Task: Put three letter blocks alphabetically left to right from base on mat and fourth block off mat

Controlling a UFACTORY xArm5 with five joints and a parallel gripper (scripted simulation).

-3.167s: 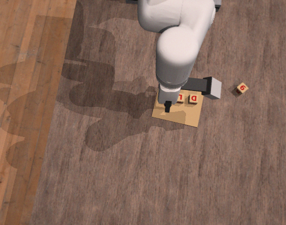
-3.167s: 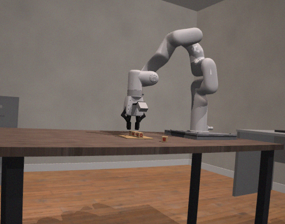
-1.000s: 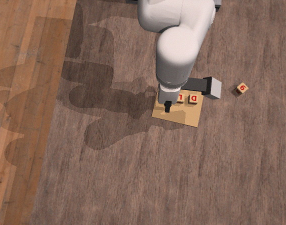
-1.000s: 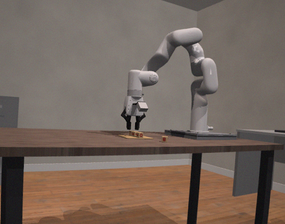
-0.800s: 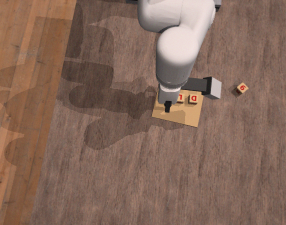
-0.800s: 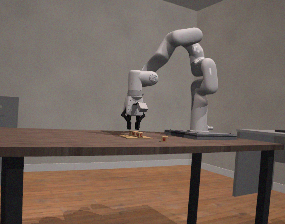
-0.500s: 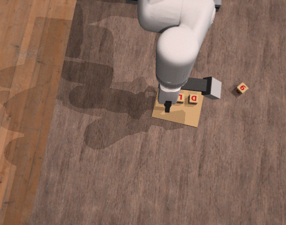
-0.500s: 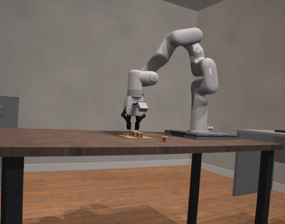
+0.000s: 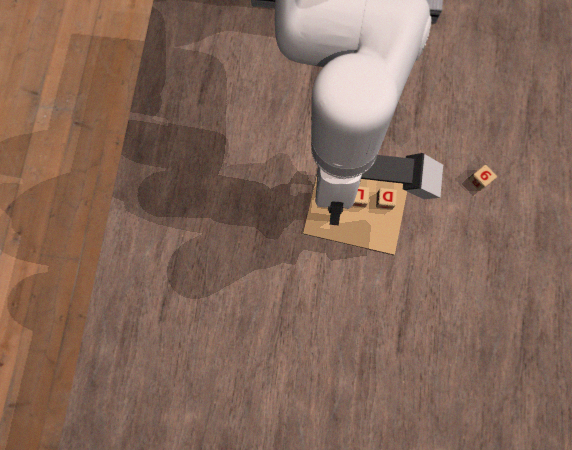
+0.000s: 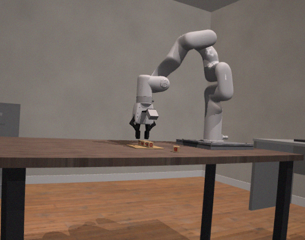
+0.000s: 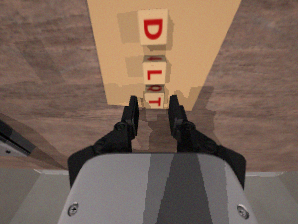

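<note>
Now: the tan mat 50 mm below my hand and 40 mm to the left of it.
</note>
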